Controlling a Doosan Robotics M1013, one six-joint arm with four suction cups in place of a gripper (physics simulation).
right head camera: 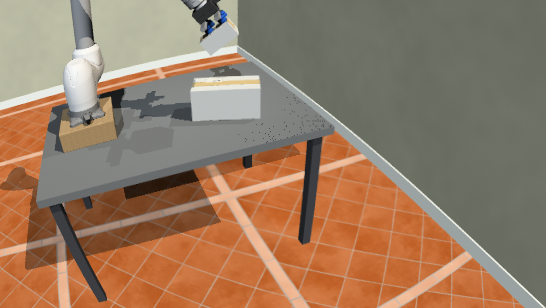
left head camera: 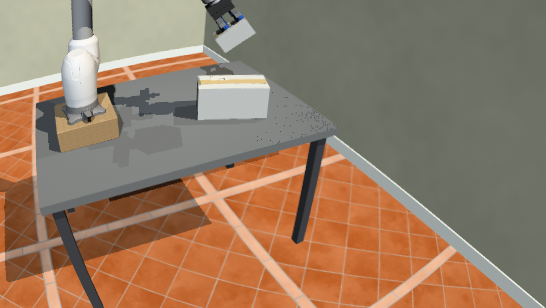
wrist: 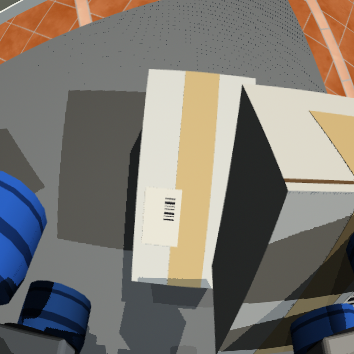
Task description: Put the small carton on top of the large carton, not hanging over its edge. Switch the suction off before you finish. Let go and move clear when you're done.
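The large carton [left head camera: 232, 104] [right head camera: 226, 105] [wrist: 159, 130], white with a tan tape strip and a barcode label on top, stands upright on the grey table [left head camera: 100, 175] [right head camera: 100, 172] [wrist: 75, 70]. The small carton [left head camera: 235, 36] [right head camera: 220, 39] [wrist: 290, 132], white with tan tape, hangs tilted in the air from the blue suction cups of my gripper [left head camera: 232, 22] [right head camera: 216, 24] [wrist: 187, 312]. It is well above the table and apart from the large carton. In the wrist view it hides part of the large carton's right side. My gripper is shut on the small carton.
The white arm base [left head camera: 80, 82] [right head camera: 81, 85] stands on a brown wooden block [left head camera: 90, 137] [right head camera: 90, 139] at the table's left end. A dark green wall [left head camera: 400, 75] [right head camera: 400, 75] runs beyond the table's right side. Shadows lie on the table left of the large carton.
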